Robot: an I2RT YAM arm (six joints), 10 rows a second.
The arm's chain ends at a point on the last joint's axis. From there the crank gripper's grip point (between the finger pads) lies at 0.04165 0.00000 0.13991 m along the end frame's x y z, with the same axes.
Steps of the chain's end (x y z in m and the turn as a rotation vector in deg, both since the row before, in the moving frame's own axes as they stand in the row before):
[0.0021, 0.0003, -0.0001, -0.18, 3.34, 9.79]
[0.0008, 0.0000, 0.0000, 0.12, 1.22, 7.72]
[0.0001, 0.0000, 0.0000, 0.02, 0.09, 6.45]
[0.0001, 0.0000, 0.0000, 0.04, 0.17, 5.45]
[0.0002, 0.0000, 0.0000, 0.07, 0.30, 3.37]
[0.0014, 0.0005, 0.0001, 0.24, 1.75, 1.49]
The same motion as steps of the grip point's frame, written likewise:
[0.0095, 0.0085, -0.0028, -0.18, 3.34, 9.79]
[0.0034, 0.0055, -0.0009, 0.12, 1.22, 7.72]
[0.0001, 0.0046, -0.0001, 0.02, 0.09, 6.45]
[0.0003, 0.0039, -0.0001, 0.04, 0.17, 5.45]
[0.0009, 0.0023, -0.0002, 0.07, 0.30, 3.37]
[0.0056, 0.0011, -0.0012, 0.24, 1.75, 1.49]

